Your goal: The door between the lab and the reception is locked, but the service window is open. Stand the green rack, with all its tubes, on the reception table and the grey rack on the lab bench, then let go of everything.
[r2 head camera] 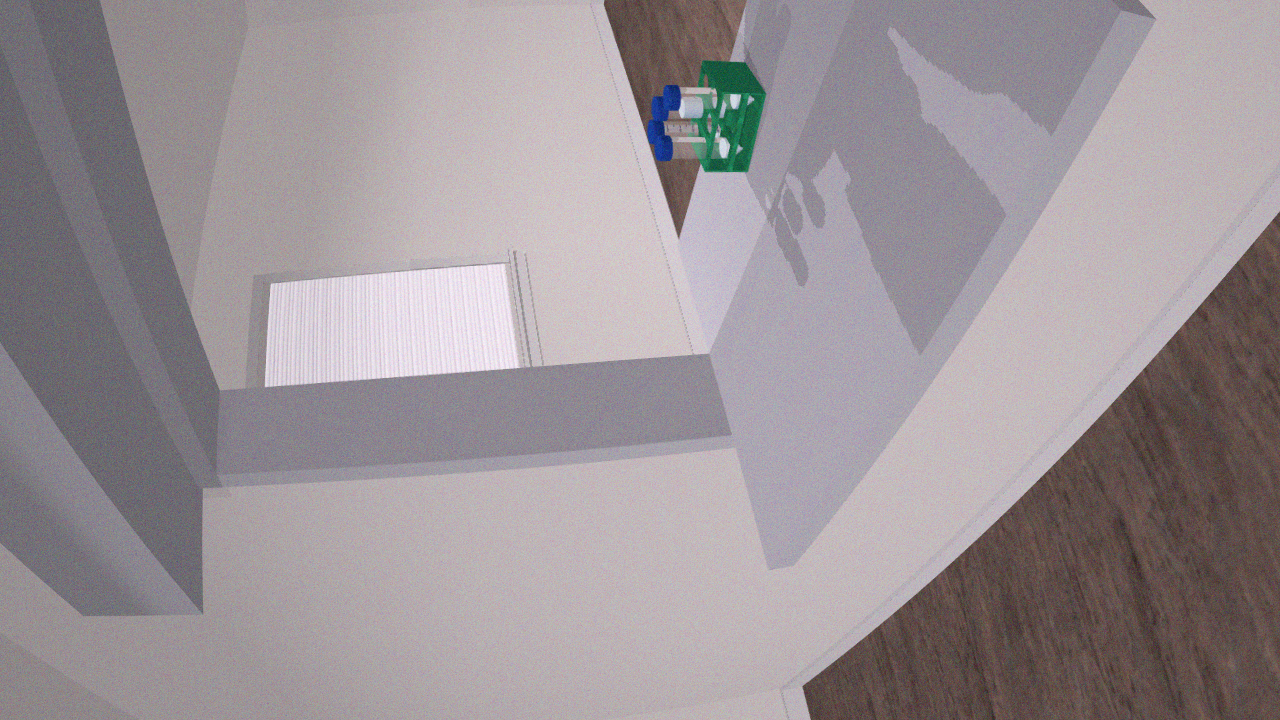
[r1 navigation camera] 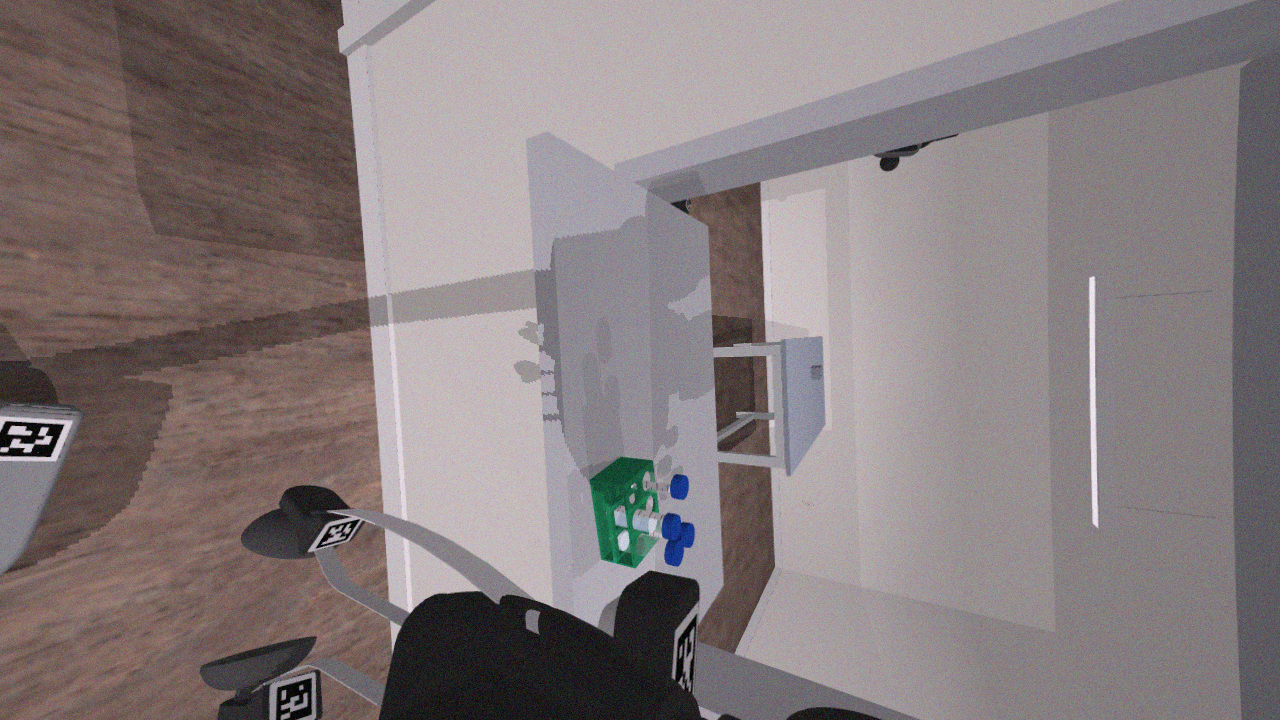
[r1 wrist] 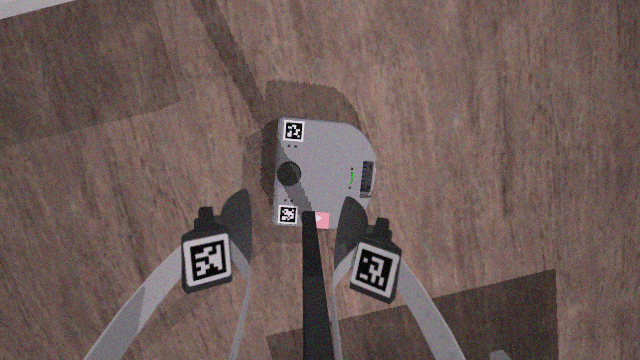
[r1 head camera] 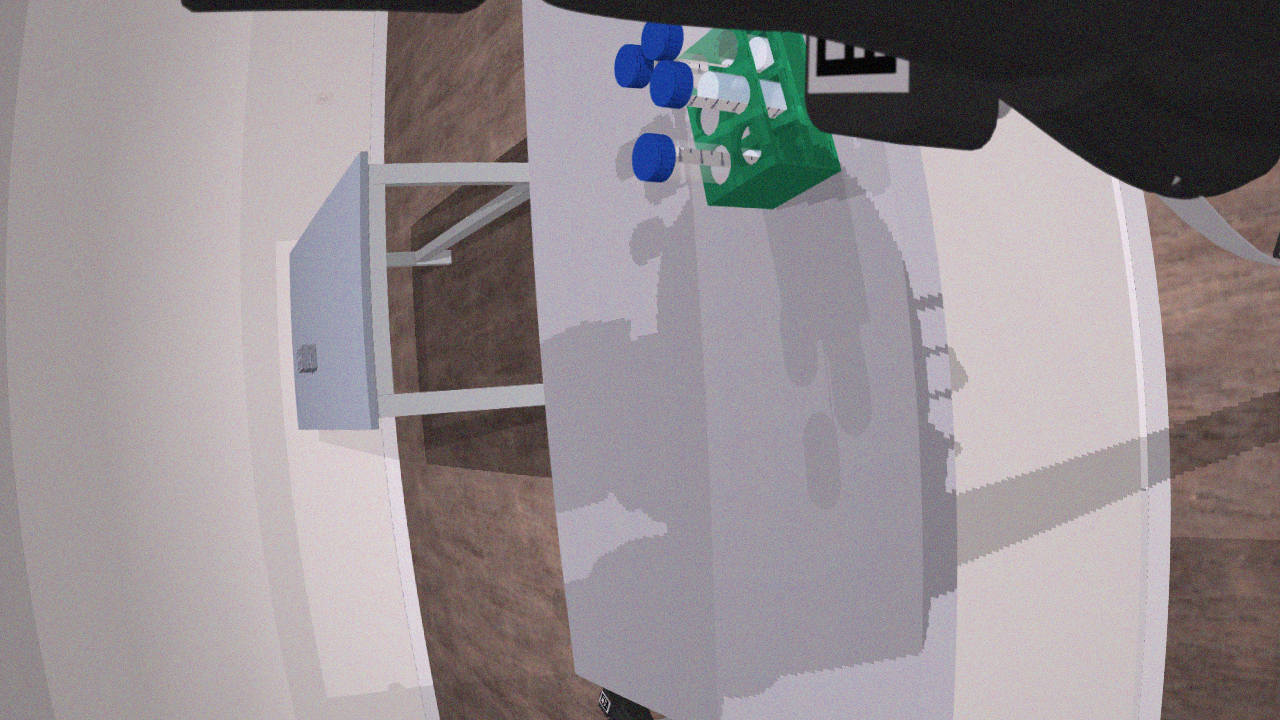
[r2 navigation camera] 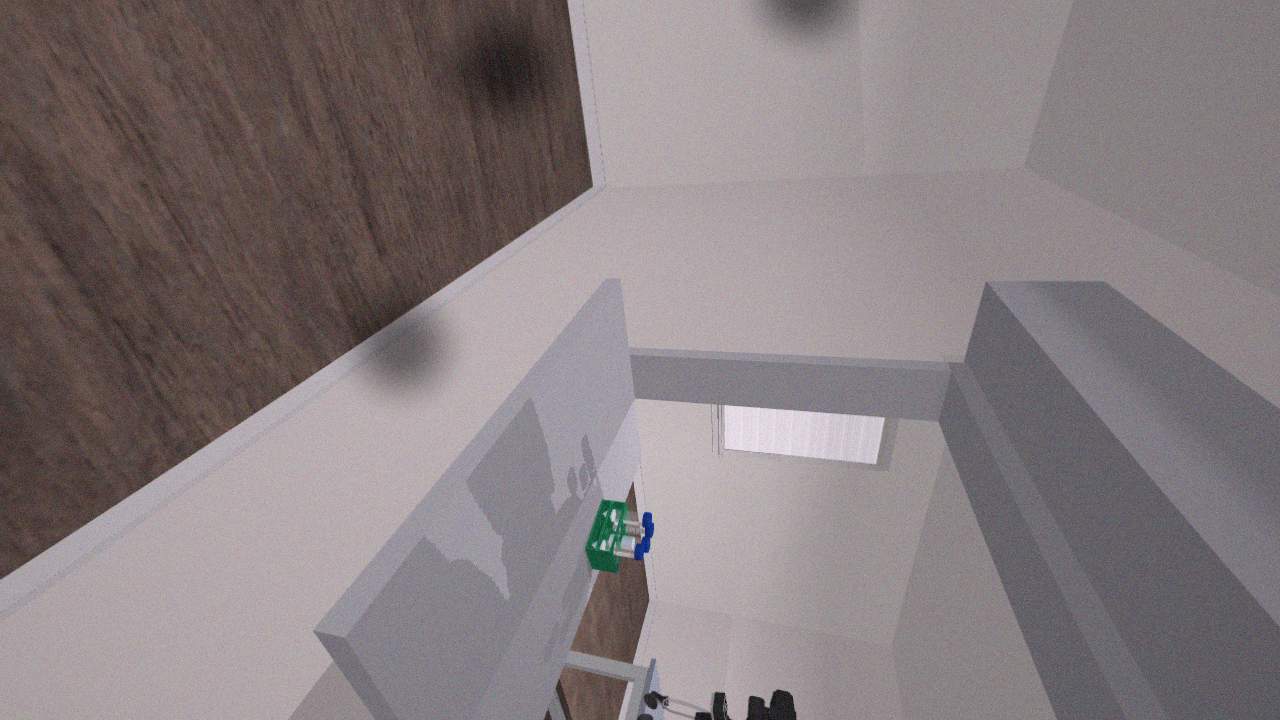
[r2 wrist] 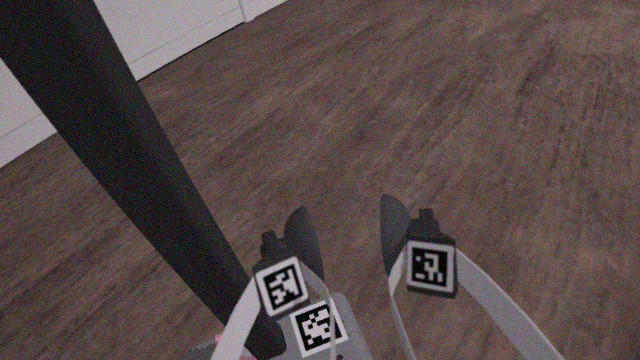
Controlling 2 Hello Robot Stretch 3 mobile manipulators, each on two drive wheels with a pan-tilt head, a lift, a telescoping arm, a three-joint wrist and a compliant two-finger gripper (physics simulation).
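Observation:
The green rack (r1 head camera: 774, 183) (r1 navigation camera: 617, 474) (r2 head camera: 733, 76) (r2 navigation camera: 604, 557) stands upright on the service window ledge (r1 head camera: 805, 608) (r1 navigation camera: 586, 201) (r2 head camera: 787, 385) (r2 navigation camera: 604, 335), with several blue-capped tubes in it. In r1's head and navigation views a small grey block (r1 head camera: 307, 358) (r1 navigation camera: 815, 370), too small to identify surely as the grey rack, sits on a pale blue table (r1 head camera: 335, 286) (r1 navigation camera: 802, 420) beyond the window. r1's gripper (r1 navigation camera: 277, 595) (r1 wrist: 295, 223) is open and empty, over floor on r1's side, apart from the green rack. r2's gripper (r2 wrist: 346, 240) is open and empty above floor.
The window frame (r2 head camera: 465, 420) (r2 navigation camera: 787, 377) borders the opening, with a grey box beam (r2 head camera: 116, 537) (r2 navigation camera: 1074, 358) on its upper side. r1's black arm (r1 head camera: 1074, 89) (r1 navigation camera: 528, 662) is beside the green rack. r1's base (r1 wrist: 327, 160) and r2's base (r2 wrist: 350, 335) show below their grippers.

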